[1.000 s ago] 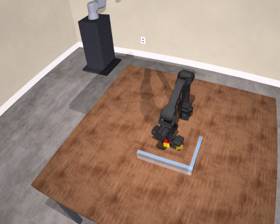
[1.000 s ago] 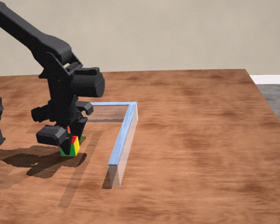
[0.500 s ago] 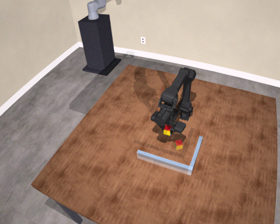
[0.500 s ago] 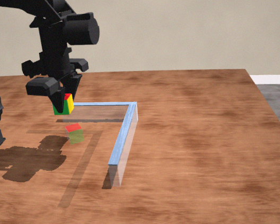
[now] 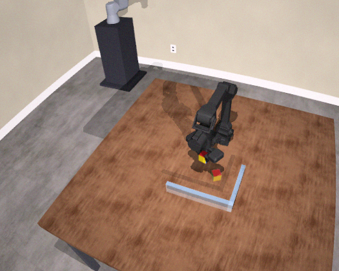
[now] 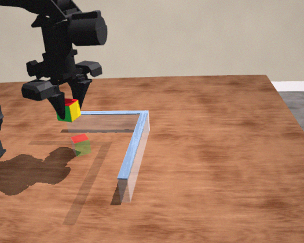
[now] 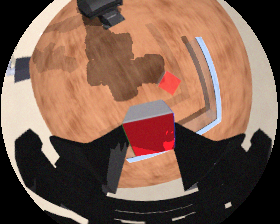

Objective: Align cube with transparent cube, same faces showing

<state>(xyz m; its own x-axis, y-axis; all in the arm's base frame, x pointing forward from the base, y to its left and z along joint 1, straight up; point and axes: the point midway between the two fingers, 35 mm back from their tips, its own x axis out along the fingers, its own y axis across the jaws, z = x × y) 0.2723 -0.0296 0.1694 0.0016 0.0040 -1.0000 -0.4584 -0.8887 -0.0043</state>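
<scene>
Right now my hand is 15 cm above the transparent cube, 6 cm to the right of it and 2 cm past it.
</scene>
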